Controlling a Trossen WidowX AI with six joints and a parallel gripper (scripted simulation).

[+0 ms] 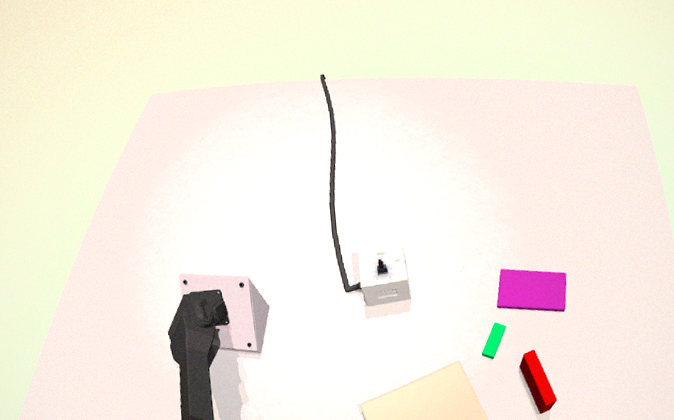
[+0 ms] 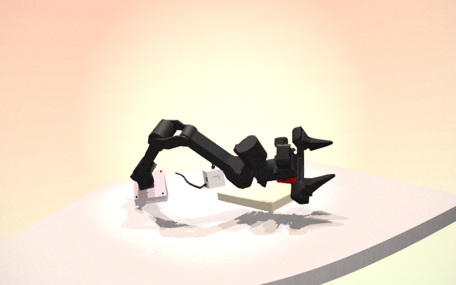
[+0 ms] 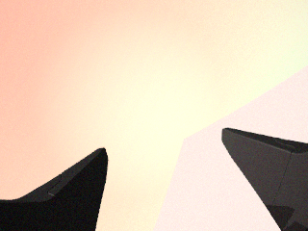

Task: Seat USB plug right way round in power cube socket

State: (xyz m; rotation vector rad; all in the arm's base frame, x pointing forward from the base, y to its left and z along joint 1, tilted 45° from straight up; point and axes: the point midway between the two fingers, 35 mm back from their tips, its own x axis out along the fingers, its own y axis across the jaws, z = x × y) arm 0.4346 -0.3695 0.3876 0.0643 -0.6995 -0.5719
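My gripper tip is now 150 mm past the dark USB plug, 610 mm to the right of it and 50 mm above it. The rest, counted from my gripper tip: beige slab: 70 mm behind, 310 mm to the left, 130 mm below; red block: 90 mm ahead, 400 mm to the left, 110 mm below; green block: 30 mm ahead, 490 mm to the left, 140 mm below.
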